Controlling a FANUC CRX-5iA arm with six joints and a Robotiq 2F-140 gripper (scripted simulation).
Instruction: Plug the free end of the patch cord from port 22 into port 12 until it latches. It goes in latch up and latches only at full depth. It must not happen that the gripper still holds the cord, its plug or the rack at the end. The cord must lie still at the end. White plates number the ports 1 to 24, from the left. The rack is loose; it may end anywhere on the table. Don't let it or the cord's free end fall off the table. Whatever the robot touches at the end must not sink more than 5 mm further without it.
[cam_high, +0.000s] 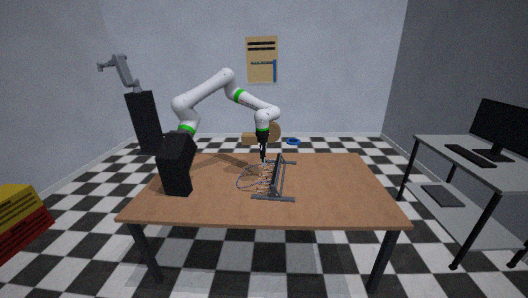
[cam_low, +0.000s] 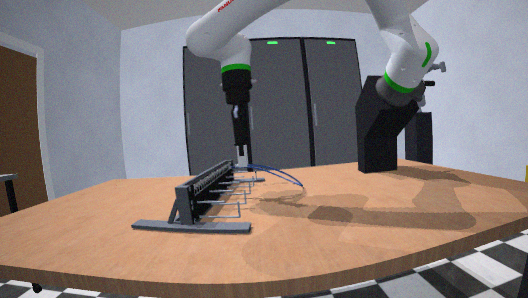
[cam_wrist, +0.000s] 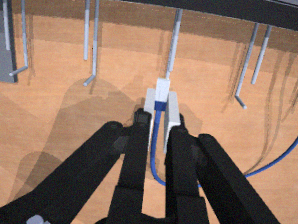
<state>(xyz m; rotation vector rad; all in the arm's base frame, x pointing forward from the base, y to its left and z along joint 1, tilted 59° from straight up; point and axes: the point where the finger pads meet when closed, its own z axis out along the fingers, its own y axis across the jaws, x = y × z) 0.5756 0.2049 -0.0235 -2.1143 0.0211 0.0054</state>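
Right now the white plug is 30 mm below my hand and 10 mm ahead of it.
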